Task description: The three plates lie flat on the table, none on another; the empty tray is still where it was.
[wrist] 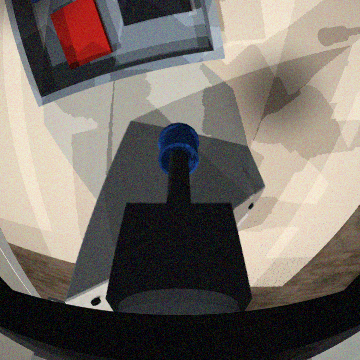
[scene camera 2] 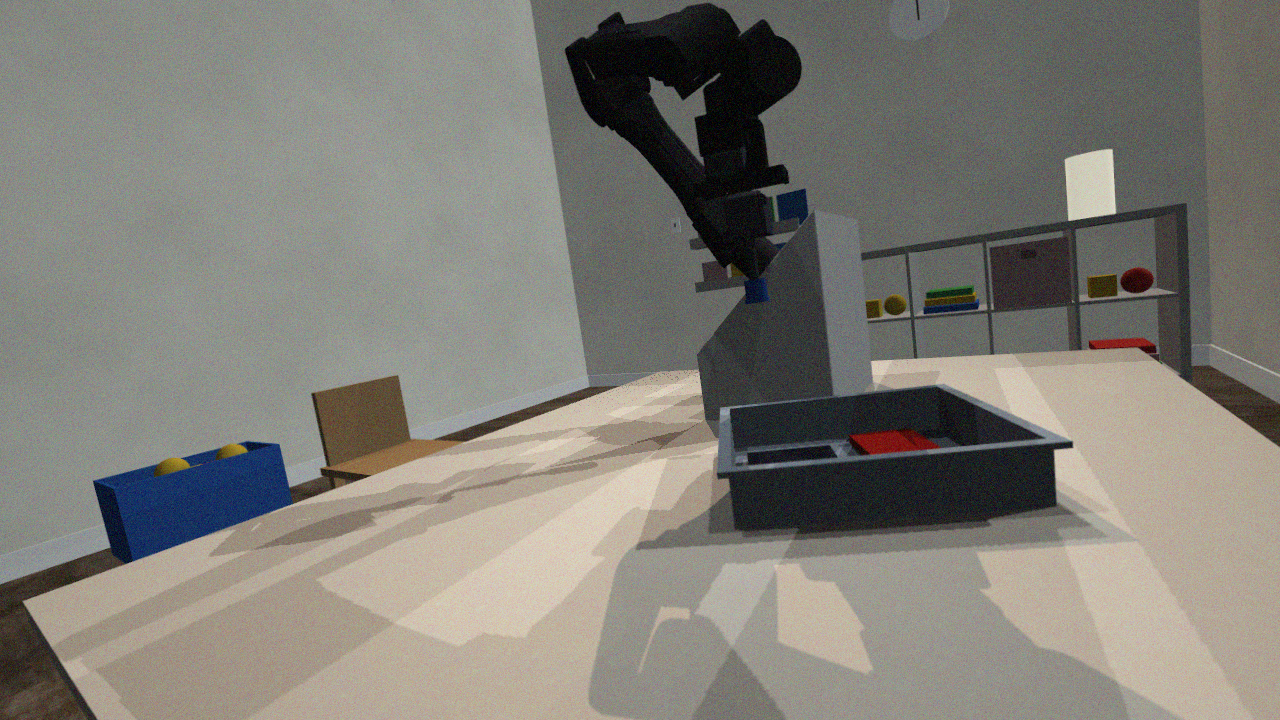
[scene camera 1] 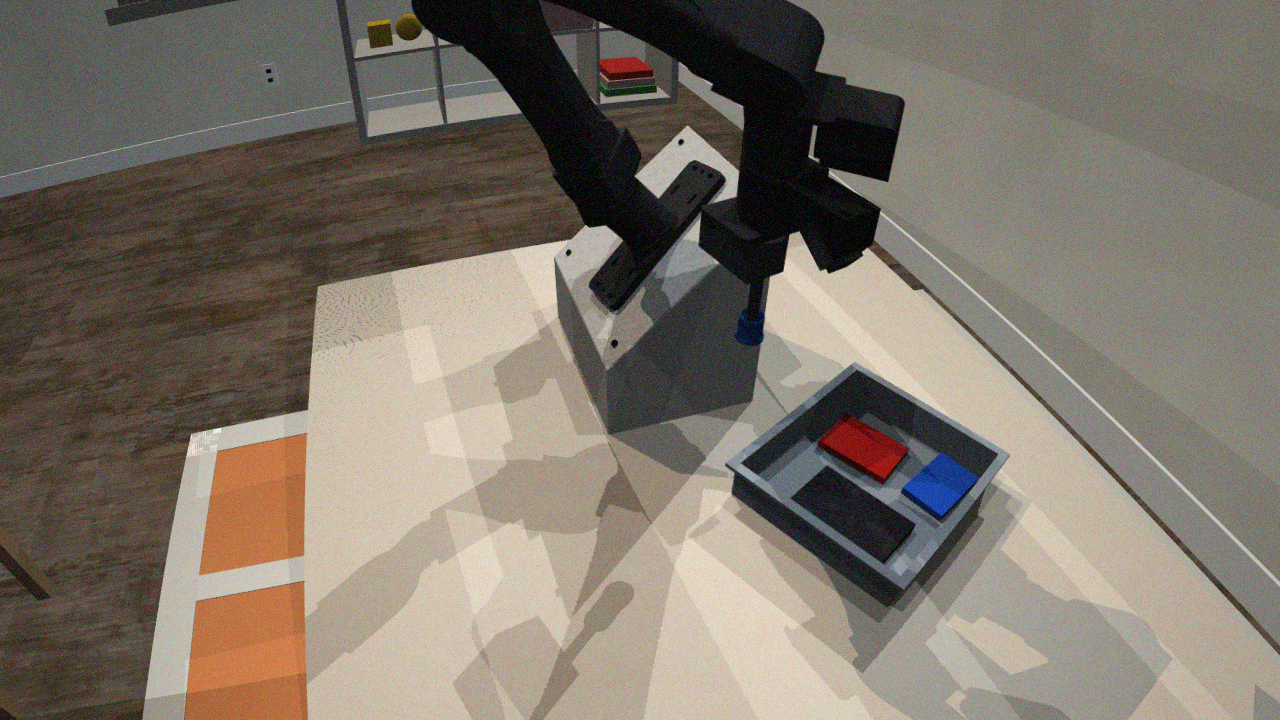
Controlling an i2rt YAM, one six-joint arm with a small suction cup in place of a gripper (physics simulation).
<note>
My suction cup [scene camera 1: 748, 333] holds nothing. The cup hangs 23 cm from the middle of a red plate [scene camera 1: 868, 450], above it. A black plate [scene camera 1: 863, 519] rests on a grey tray. A blue plate [scene camera 1: 937, 488] sits on the grey tray.
The red plate also shows in the wrist view [wrist: 83, 38] and in scene camera 2 [scene camera 2: 900, 440]. The black plate is seen too in scene camera 2 [scene camera 2: 817, 452]. My suction cup also shows in the wrist view [wrist: 178, 133] and in scene camera 2 [scene camera 2: 756, 290]. Scene camera 2 does not show the blue plate, which is hidden by a grey tray.
</note>
